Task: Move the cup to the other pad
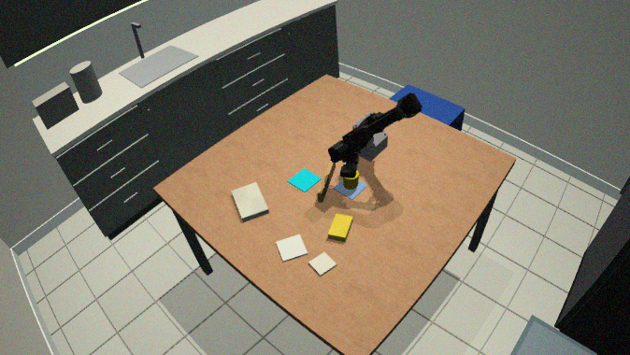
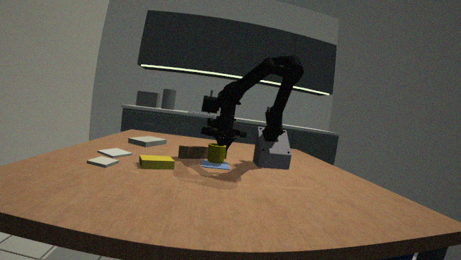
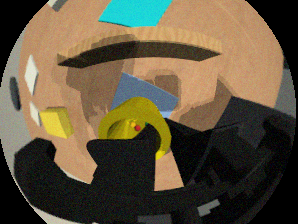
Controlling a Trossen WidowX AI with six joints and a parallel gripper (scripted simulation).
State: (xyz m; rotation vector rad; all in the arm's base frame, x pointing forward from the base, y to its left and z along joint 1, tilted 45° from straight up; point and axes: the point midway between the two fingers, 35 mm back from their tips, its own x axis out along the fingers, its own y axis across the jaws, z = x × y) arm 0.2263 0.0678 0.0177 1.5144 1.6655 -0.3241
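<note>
The cyan pad lies 10 cm ahead of my gripper tip, 18 cm to the right of it and 6 cm below it. Also, from my gripper tip: wooden bar 6 cm ahead, 9 cm to the right, 3 cm below; light blue pad 3 cm ahead, 1 cm to the left, 6 cm below; yellow cup 2 cm ahead, 1 cm to the left.
</note>
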